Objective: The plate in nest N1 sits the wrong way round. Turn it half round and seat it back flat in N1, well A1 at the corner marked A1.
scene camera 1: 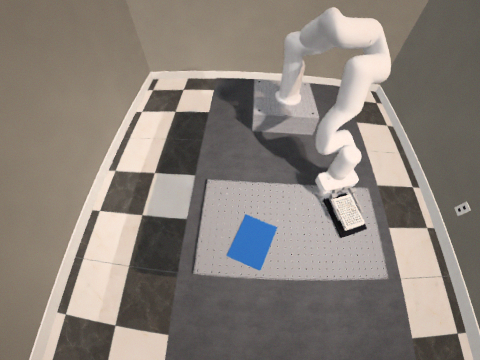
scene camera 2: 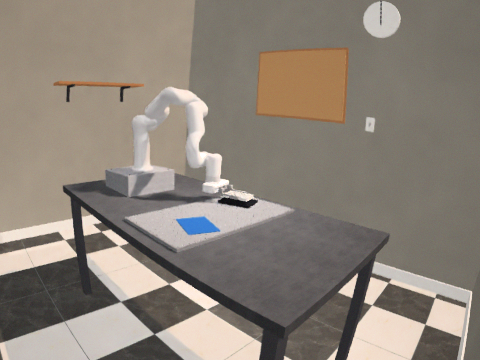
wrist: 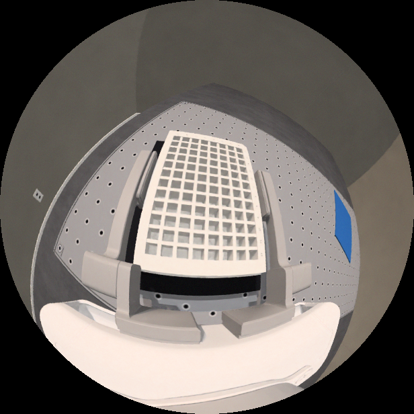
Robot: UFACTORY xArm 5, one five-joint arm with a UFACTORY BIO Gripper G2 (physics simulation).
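Note:
The white well plate (scene camera 1: 350,214) (scene camera 2: 241,195) (wrist: 200,266) is held by its two long sides, wells up and about level. My gripper (scene camera 1: 346,204) (scene camera 2: 237,193) (wrist: 205,187) is shut on it, one finger along each side. The plate is over the black nest N1 (scene camera 1: 354,232) (scene camera 2: 238,203) (wrist: 200,284), seemingly a little above it. The black of the nest shows past the plate's far short end in scene camera 1, and along one side and the near end in the wrist view. The A1 mark and the plate's lettering are too small to read.
The nest lies on a grey perforated board (scene camera 1: 300,250) (scene camera 2: 160,231) (wrist: 305,210) on the dark table (scene camera 1: 290,320) (scene camera 2: 300,260). A flat blue rectangle (scene camera 1: 252,242) (scene camera 2: 198,225) (wrist: 343,227) lies on the board, well apart from the nest. The arm's grey base block (scene camera 1: 285,122) (scene camera 2: 150,182) stands behind.

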